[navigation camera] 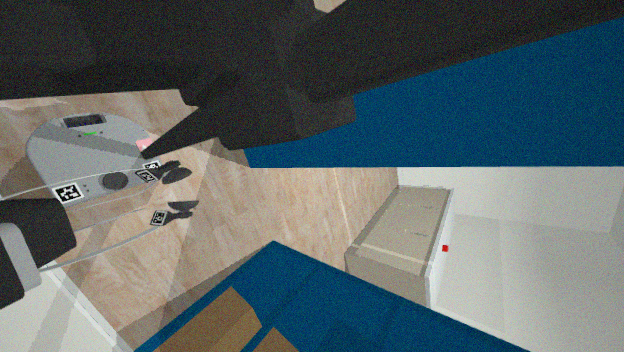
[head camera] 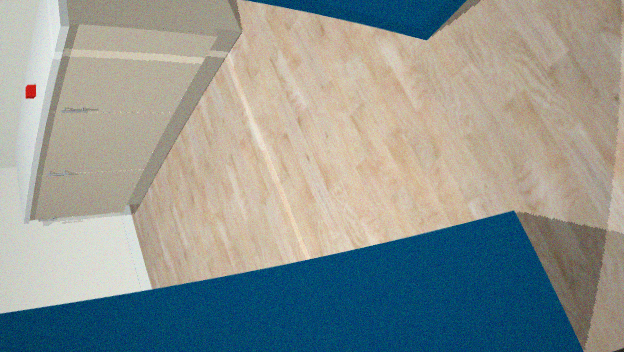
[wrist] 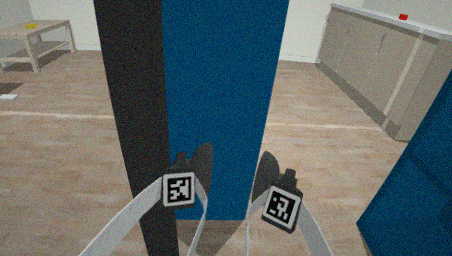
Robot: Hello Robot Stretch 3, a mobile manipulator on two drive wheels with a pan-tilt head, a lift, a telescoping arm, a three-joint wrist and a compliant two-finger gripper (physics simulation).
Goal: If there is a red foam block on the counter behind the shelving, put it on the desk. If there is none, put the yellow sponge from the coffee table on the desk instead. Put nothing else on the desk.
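Pixels of known places: gripper, fingertip midpoint: (navigation camera: 192,186) (wrist: 235,165); robot's base, link origin: (navigation camera: 115,178).
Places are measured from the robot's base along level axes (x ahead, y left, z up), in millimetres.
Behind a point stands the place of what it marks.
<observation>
A red block (head camera: 31,91) {z 935, x 1675, y 2122 mm} (navigation camera: 445,248) {z 941, x 1675, y 2122 mm} (wrist: 403,17) {z 932, x 1677, y 2121 mm} sits on the white top of the counter (head camera: 120,90) {z 522, x 1505, y 1889 mm} (navigation camera: 400,225) {z 453, x 1496, y 2146 mm} (wrist: 370,60) {z 496, x 1496, y 2109 mm}, beyond the blue shelving (head camera: 300,300) (navigation camera: 340,300) {z 624, x 1019, y 615 mm} (wrist: 425,170) {z 518, x 799, y 520 mm}. A yellow sponge (wrist: 31,26) {z 476, x -2258, y 2705 mm} lies on the wooden coffee table (wrist: 55,26) {z 428, x -2119, y 2955 mm} at the far left of the wrist view. My gripper (navigation camera: 186,189) {z 906, x 17, y 95 mm} (wrist: 235,165) {z 906, x 17, y 95 mm} is open and empty, with a gap between its two fingertips. It is far from both the block and the sponge. The desk cannot be made out in these views.
A tall blue panel (wrist: 220,90) {z 711, x 12, y 654 mm} stands straight ahead of the fingers in the wrist view, beside a dark upright (wrist: 135,90). Brown boxes (navigation camera: 215,325) {z 251, x 835, y 58 mm} sit in the lower shelving of the navigation view. A small white thing (wrist: 8,97) lies on the floor at left.
</observation>
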